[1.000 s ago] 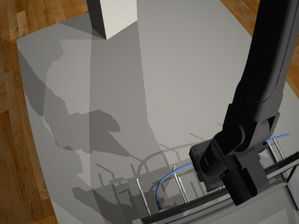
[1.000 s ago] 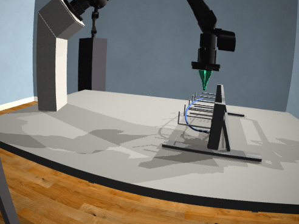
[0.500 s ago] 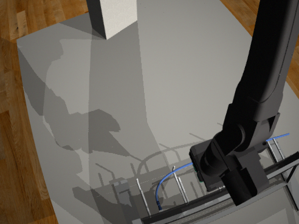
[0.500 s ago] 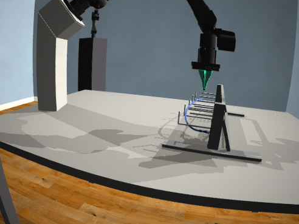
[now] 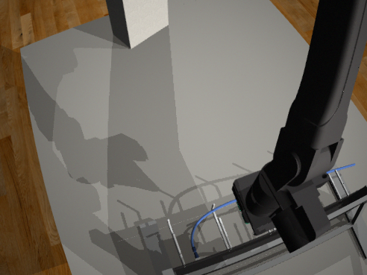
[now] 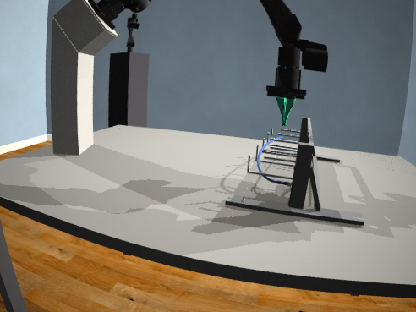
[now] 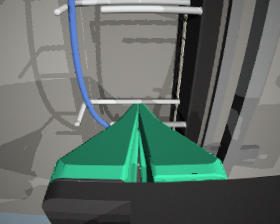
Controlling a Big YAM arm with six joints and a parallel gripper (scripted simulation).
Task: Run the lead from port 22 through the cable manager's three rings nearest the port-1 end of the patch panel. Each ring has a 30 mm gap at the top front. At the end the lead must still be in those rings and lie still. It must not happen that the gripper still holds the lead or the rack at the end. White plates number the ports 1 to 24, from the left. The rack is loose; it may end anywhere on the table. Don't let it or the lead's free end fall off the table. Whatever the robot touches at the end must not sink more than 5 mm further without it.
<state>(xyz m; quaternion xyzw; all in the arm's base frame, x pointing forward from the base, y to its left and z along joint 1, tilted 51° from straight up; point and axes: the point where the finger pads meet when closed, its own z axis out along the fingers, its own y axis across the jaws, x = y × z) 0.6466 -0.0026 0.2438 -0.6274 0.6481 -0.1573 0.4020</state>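
My gripper is now 50 mm short of the patch panel rack, 60 mm to the right of it and 90 mm above it.
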